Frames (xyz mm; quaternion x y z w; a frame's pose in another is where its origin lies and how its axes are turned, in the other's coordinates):
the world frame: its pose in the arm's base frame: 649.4 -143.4 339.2 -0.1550 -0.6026 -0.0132 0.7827
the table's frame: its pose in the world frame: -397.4 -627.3 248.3 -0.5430 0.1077 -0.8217 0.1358
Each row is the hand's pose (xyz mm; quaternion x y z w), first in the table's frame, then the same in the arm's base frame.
Working: the table's frame: its pose in the arm's base frame: 177.4 -742.2 160.9 0.0505 -0.1177 -0.9888 0.0762

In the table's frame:
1: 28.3 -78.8 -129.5 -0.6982 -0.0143 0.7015 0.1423
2: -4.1 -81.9 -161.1 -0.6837 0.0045 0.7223 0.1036
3: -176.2 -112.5 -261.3 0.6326 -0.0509 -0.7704 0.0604
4: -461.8 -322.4 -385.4 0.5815 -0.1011 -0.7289 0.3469
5: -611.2 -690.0 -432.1 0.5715 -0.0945 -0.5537 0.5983
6: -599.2 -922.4 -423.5 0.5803 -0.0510 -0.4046 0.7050
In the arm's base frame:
1: 153.9 -700.2 14.4 -0.1427 0.6371 -0.1702 0.7381
2: 189.0 -699.1 -14.2 -0.1274 0.6277 -0.1277 0.7572
3: 365.8 -664.3 -104.4 -0.0916 0.5976 0.0465 0.7952
4: 632.2 -444.1 -251.5 -0.0477 0.5867 0.3352 0.7356
5: 733.6 -77.2 -372.8 -0.0455 0.6148 0.5713 0.5419
6: 688.5 146.0 -421.4 -0.0770 0.6402 0.6622 0.3817

